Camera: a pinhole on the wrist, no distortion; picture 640 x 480 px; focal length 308.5 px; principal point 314.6 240.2 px. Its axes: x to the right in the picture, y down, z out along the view. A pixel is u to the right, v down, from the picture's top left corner.
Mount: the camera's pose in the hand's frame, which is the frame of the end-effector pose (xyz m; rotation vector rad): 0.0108 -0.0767 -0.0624 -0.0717 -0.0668 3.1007
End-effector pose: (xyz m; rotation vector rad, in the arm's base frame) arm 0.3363 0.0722 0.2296 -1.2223 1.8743 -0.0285
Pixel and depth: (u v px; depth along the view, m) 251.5 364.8 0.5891
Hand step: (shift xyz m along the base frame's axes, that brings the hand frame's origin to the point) 0.5868 -0.0341 -0.2293
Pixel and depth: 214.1 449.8 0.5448
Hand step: 0.6445 -0.1625 -0.1757
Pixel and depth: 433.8 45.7 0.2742
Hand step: 0.0923 0.2099 -0.1064
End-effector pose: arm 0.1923 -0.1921 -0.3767 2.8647 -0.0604 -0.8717
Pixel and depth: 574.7 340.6 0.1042
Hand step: -0.0896 0.1122 -0.0007
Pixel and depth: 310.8 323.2 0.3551
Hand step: -0.1654 0.1486 -0.2619
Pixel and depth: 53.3 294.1 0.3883
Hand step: 0.0760 0.1031 -0.4783
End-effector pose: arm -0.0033 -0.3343 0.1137 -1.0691 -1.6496 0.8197
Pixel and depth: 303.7 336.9 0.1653
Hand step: -0.1332 -0.0493 0.0915
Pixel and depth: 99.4 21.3 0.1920
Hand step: -0.1426 0.1430 -0.0325
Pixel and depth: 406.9 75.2 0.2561
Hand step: -0.1618 -0.0525 -0.1318
